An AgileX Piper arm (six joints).
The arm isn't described. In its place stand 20 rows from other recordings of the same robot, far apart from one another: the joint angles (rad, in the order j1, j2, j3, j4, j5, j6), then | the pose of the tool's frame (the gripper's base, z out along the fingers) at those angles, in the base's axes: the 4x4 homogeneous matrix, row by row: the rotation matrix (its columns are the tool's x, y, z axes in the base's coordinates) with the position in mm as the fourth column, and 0 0 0 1 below.
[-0.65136 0.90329 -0.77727 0.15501 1.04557 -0.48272] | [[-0.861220 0.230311 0.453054 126.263], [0.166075 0.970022 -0.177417 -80.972], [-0.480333 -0.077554 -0.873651 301.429], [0 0 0 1]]
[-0.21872 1.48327 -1.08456 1.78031 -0.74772 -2.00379] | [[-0.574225 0.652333 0.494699 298.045], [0.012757 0.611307 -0.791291 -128.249], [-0.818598 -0.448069 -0.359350 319.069], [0 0 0 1]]
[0.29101 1.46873 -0.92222 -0.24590 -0.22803 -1.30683] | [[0.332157 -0.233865 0.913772 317.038], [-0.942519 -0.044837 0.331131 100.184], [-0.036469 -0.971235 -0.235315 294.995], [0 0 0 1]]
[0.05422 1.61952 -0.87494 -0.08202 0.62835 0.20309] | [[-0.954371 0.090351 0.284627 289.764], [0.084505 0.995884 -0.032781 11.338], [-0.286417 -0.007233 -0.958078 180.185], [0 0 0 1]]
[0.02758 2.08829 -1.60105 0.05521 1.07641 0.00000] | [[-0.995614 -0.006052 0.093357 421.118], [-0.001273 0.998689 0.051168 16.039], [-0.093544 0.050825 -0.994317 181.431], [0 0 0 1]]
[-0.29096 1.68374 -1.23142 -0.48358 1.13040 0.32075] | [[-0.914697 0.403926 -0.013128 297.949], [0.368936 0.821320 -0.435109 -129.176], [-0.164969 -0.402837 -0.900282 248.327], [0 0 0 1]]
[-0.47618 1.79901 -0.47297 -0.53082 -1.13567 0.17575] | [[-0.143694 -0.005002 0.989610 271.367], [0.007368 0.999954 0.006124 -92.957], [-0.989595 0.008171 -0.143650 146.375], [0 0 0 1]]
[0.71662 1.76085 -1.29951 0.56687 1.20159 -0.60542] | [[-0.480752 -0.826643 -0.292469 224.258], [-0.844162 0.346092 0.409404 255.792], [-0.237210 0.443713 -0.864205 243.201], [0 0 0 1]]
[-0.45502 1.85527 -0.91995 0.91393 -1.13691 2.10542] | [[0.428913 -0.849485 0.307260 296.228], [0.186254 -0.249665 -0.950251 -217.726], [0.883936 0.464803 0.051136 214.336], [0 0 0 1]]
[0.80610 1.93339 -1.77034 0.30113 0.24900 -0.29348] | [[-0.213028 -0.768027 0.603948 323.557], [-0.223633 0.640055 0.735063 346.846], [-0.951108 0.021526 -0.308106 348.226], [0 0 0 1]]
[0.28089 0.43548 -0.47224 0.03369 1.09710 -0.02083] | [[-0.792520 -0.297627 0.532287 54.542], [-0.234333 0.954436 0.184772 18.575], [-0.563027 0.021703 -0.826154 254.782], [0 0 0 1]]
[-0.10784 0.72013 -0.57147 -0.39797 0.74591 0.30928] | [[-0.687039 0.298851 0.662318 124.701], [0.083883 0.938031 -0.336245 -37.573], [-0.721762 -0.175456 -0.669533 283.882], [0 0 0 1]]
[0.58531 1.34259 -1.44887 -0.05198 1.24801 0.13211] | [[-0.781206 -0.444351 0.438485 219.590], [-0.379553 0.895736 0.231508 140.161], [-0.495638 0.014427 -0.868410 397.579], [0 0 0 1]]
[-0.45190 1.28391 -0.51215 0.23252 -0.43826 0.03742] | [[-0.093483 0.559895 0.823273 223.611], [0.317616 0.800460 -0.508315 -118.432], [-0.943600 0.213965 -0.252661 240.270], [0 0 0 1]]
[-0.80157 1.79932 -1.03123 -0.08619 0.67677 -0.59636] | [[-0.982173 0.152853 0.109421 225.770], [0.130201 0.973010 -0.190525 -240.246], [-0.135590 -0.172882 -0.975565 159.775], [0 0 0 1]]
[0.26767 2.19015 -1.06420 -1.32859 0.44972 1.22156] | [[-0.872800 -0.146548 0.465558 371.735], [-0.315887 0.896750 -0.309928 62.127], [-0.372070 -0.417569 -0.828975 50.157], [0 0 0 1]]
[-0.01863 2.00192 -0.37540 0.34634 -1.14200 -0.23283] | [[-0.432189 0.264161 0.862225 261.393], [-0.071663 0.943049 -0.324844 -32.969], [-0.898931 -0.202183 -0.388645 78.123], [0 0 0 1]]
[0.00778 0.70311 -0.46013 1.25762 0.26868 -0.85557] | [[-0.316489 -0.142931 0.937766 146.002], [0.366471 0.893407 0.259851 24.118], [-0.874948 0.425904 -0.230374 296.908], [0 0 0 1]]
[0.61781 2.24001 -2.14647 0.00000 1.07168 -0.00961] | [[-0.712564 -0.586126 0.385628 407.098], [-0.518143 0.810207 0.274030 289.287], [-0.473055 -0.004546 -0.881021 260.756], [0 0 0 1]]
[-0.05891 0.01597 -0.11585 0.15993 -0.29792 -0.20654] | [[0.456211 0.124766 0.881082 40.783], [-0.080458 0.991850 -0.098791 -6.666], [-0.886227 -0.025821 0.462531 276.450], [0 0 0 1]]
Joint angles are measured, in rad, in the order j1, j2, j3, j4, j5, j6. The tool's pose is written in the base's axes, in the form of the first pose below.
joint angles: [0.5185 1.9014 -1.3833 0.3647 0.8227 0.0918]
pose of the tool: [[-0.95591 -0.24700 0.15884 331.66], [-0.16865 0.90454 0.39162 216.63], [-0.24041 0.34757 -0.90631 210.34], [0 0 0 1]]
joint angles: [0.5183 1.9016 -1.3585 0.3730 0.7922 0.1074]
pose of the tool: [[-0.96128 -0.22020 0.16568 330.46], [-0.14040 0.90870 0.39314 215.64], [-0.23712 0.35465 -0.90443 204.59], [0 0 0 1]]
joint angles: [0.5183 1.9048 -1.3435 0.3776 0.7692 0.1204]
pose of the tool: [[-0.96464 -0.19988 0.17182 330.26], [-0.11888 0.91173 0.39321 215.21], [-0.23524 0.35888 -0.90325 200.02], [0 0 0 1]]
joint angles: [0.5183 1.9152 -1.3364 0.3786 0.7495 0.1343]
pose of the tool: [[-0.96759 -0.18083 0.17627 331.48], [-0.09992 0.91520 0.39041 215.42], [-0.23192 0.36015 -0.90361 194.57], [0 0 0 1]]
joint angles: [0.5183 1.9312 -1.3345 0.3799 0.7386 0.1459]
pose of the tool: [[-0.97141 -0.16348 0.17213 333.03], [-0.08628 0.91863 0.38558 216.08], [-0.22116 0.35970 -0.90648 188.04], [0 0 0 1]]
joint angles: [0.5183 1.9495 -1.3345 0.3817 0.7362 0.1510]
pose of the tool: [[-0.97545 -0.15178 0.15957 334.18], [-0.08145 0.92183 0.37895 216.79], [-0.20462 0.35665 -0.91156 180.87], [0 0 0 1]]
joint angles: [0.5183 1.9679 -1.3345 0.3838 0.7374 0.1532]
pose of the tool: [[-0.97933 -0.14263 0.14341 334.90], [-0.08028 0.92491 0.37162 217.37], [-0.18564 0.35242 -0.91724 173.56], [0 0 0 1]]
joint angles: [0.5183 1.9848 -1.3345 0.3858 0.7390 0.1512]
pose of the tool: [[-0.98210 -0.13815 0.12800 335.42], [-0.08291 0.92740 0.36478 217.85], [-0.16910 0.34764 -0.92225 166.82], [0 0 0 1]]
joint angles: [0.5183 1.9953 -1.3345 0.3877 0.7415 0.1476]
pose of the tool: [[-0.98362 -0.13726 0.11684 335.56], [-0.08676 0.92868 0.36058 218.12], [-0.15800 0.34454 -0.92538 162.62], [0 0 0 1]]
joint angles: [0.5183 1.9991 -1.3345 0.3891 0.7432 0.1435]
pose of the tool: [[-0.98392 -0.13922 0.11190 335.51], [-0.09056 0.92881 0.35932 218.24], [-0.15395 0.34340 -0.92648 161.09], [0 0 0 1]]
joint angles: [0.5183 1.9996 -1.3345 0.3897 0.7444 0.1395]
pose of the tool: [[-0.98362 -0.14260 0.11024 335.41], [-0.09435 0.92848 0.35919 218.25], [-0.15357 0.34290 -0.92673 160.88], [0 0 0 1]]
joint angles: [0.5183 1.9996 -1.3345 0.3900 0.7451 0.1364]
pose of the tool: [[-0.98329 -0.14544 0.10951 335.35], [-0.09728 0.92817 0.35922 218.26], [-0.15389 0.34256 -0.92681 160.88], [0 0 0 1]]
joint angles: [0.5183 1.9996 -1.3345 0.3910 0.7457 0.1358]
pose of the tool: [[-0.98338 -0.14538 0.10875 335.28], [-0.09741 0.92797 0.35970 218.30], [-0.15321 0.34313 -0.92671 160.89], [0 0 0 1]]
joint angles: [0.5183 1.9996 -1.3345 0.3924 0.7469 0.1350]
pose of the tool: [[-0.98356 -0.14524 0.10734 335.15], [-0.09767 0.92771 0.36029 218.35], [-0.15191 0.34388 -0.92664 160.89], [0 0 0 1]]
